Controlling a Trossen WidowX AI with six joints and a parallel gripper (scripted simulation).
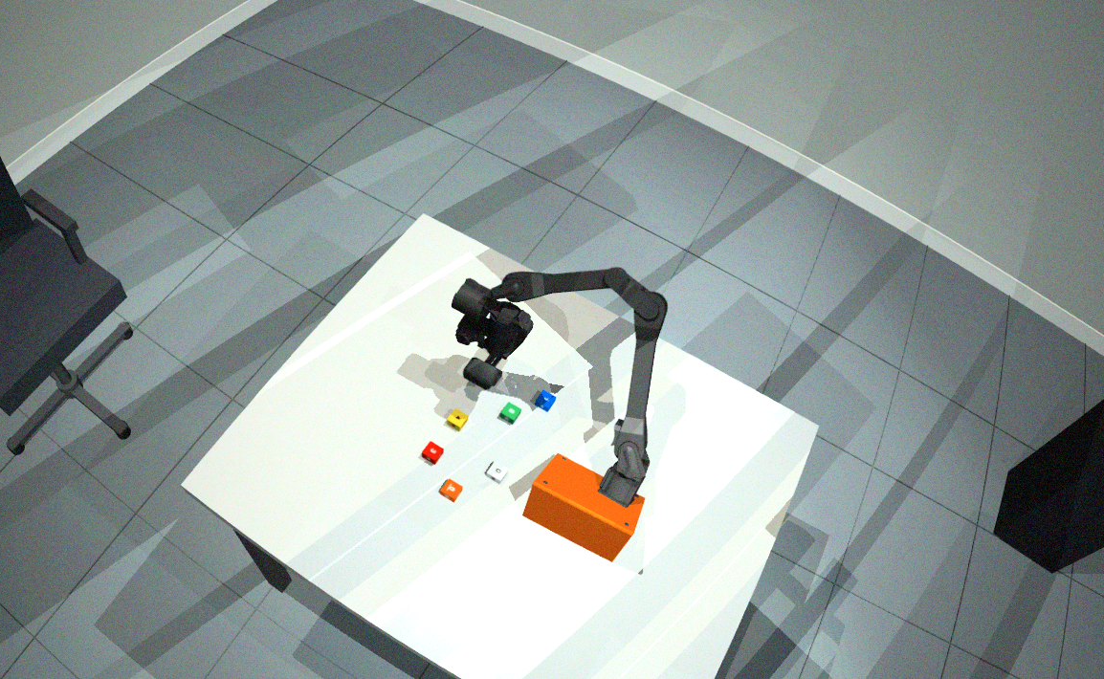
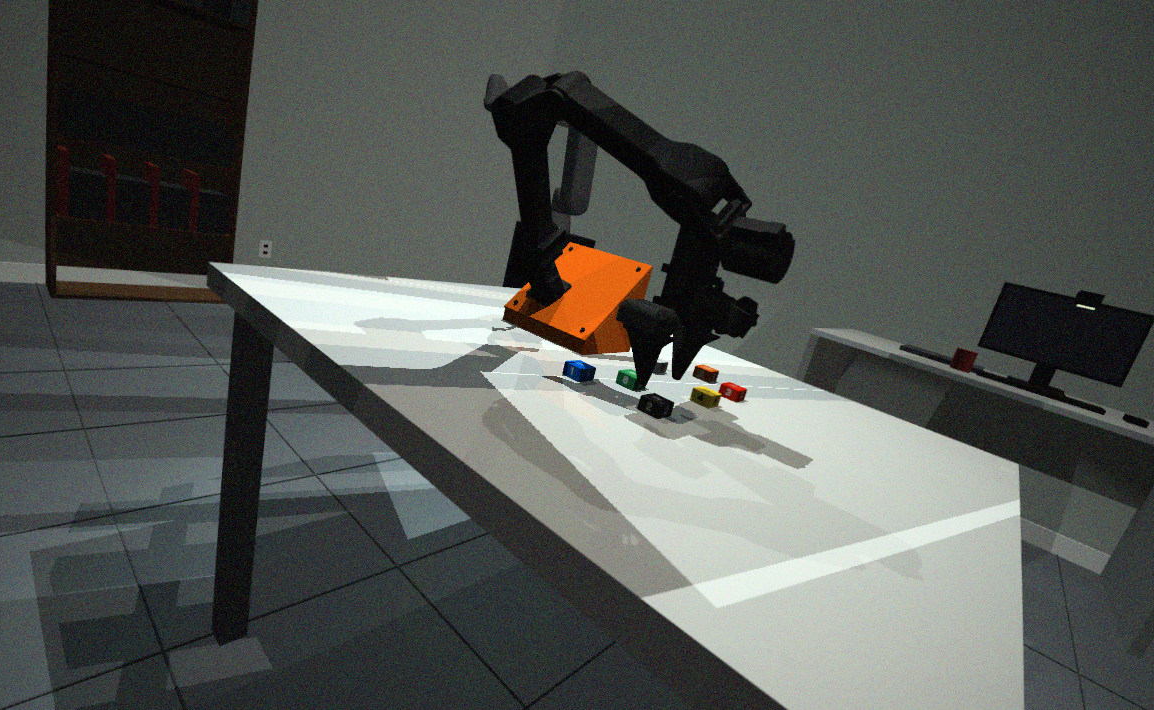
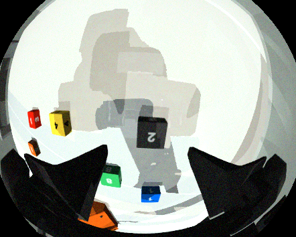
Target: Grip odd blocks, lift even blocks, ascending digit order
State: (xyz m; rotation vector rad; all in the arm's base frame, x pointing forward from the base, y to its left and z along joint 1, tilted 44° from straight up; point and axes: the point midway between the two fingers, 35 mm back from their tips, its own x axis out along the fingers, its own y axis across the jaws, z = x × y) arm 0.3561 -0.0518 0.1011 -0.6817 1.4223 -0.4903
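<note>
Right now my gripper tip is 1 cm short of the black block and 3 cm above it. Also, from my gripper tip: green block 8 cm behind, 5 cm to the left, 3 cm below; blue block 12 cm behind, 2 cm to the right, 3 cm below; yellow block 13 cm to the left, 3 cm below.
</note>
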